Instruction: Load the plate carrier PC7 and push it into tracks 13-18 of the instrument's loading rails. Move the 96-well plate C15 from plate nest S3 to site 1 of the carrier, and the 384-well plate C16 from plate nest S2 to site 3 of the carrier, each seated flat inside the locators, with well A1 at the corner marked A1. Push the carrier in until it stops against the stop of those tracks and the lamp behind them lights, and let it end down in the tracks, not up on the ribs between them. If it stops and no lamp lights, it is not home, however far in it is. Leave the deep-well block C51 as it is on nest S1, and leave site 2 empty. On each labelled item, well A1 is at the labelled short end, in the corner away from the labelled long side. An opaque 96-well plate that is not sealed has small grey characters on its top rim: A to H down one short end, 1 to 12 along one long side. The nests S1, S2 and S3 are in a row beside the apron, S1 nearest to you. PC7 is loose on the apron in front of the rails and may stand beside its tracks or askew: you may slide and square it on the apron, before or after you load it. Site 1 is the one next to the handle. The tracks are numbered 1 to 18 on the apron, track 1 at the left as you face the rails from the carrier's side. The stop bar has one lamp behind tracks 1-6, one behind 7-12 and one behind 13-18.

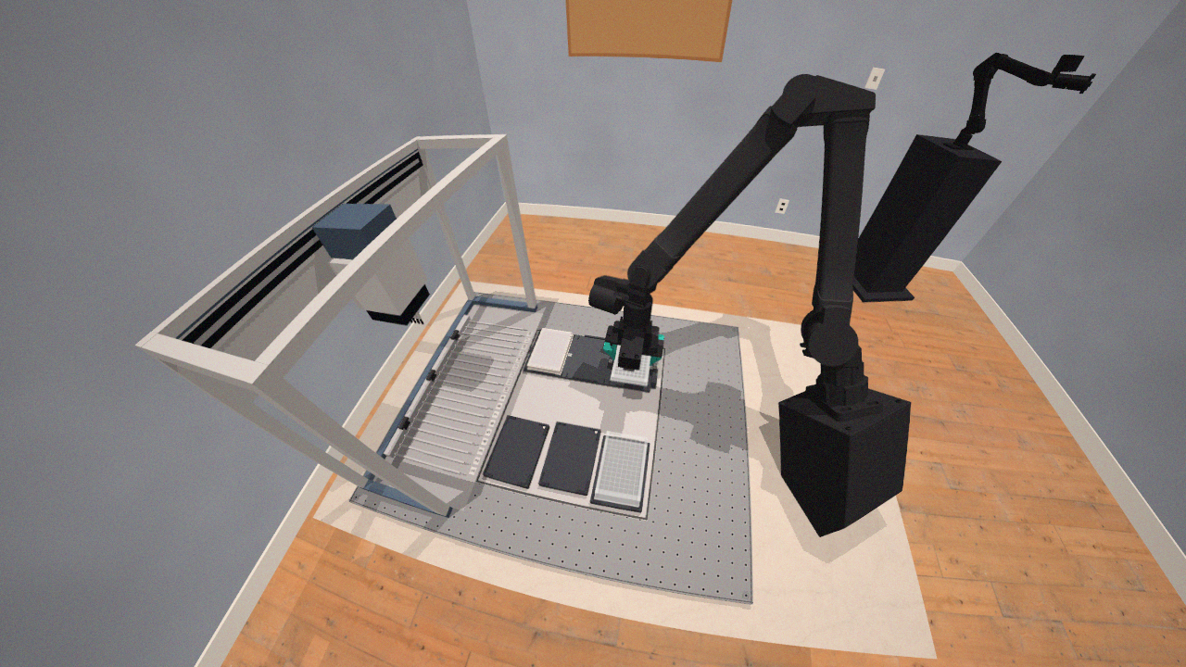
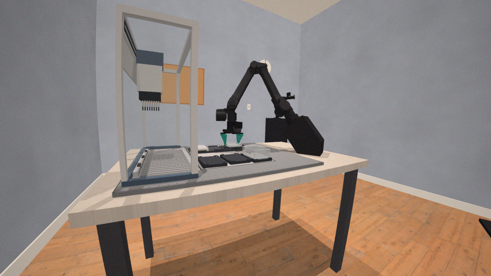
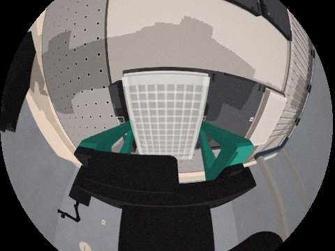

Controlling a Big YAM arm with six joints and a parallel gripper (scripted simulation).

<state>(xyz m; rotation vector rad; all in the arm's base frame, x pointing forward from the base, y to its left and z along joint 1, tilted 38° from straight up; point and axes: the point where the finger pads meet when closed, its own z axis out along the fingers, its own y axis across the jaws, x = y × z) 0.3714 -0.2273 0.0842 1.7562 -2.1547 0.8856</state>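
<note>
My hand is right at the 96-well plate C15. Also, from my hand: dark plate carrier PC7 (10 cm ahead, 3 cm to the right, 2 cm below); nest S2 (22 cm to the left, 15 cm ahead, 3 cm below); nest S3 (27 cm ahead, 20 cm to the left, 3 cm below).
</note>
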